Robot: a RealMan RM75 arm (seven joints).
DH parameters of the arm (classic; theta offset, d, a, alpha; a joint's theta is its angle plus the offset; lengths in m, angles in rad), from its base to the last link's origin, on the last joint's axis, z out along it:
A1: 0 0.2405 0 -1.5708
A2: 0 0 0 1.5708
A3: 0 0.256 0 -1.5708
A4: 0 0 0 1.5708
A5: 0 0.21 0 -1.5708
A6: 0 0 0 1.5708
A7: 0 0.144 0 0
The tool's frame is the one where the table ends.
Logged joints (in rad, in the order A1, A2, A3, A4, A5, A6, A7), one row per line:
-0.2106, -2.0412, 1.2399, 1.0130, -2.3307, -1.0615, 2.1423
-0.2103, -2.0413, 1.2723, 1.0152, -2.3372, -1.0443, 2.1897
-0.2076, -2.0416, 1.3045, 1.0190, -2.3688, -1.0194, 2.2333
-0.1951, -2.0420, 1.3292, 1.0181, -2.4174, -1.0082, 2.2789
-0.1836, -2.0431, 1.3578, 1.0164, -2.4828, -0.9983, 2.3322
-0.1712, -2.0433, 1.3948, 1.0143, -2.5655, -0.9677, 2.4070
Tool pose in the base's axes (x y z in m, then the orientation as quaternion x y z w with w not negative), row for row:
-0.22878, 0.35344, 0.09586, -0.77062, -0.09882, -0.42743, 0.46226
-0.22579, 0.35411, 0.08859, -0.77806, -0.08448, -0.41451, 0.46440
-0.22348, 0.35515, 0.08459, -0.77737, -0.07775, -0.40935, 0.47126
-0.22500, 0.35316, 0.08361, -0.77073, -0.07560, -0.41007, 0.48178
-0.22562, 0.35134, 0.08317, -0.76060, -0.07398, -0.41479, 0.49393
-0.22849, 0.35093, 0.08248, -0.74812, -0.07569, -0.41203, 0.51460
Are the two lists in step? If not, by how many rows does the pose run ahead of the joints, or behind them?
They are in step.
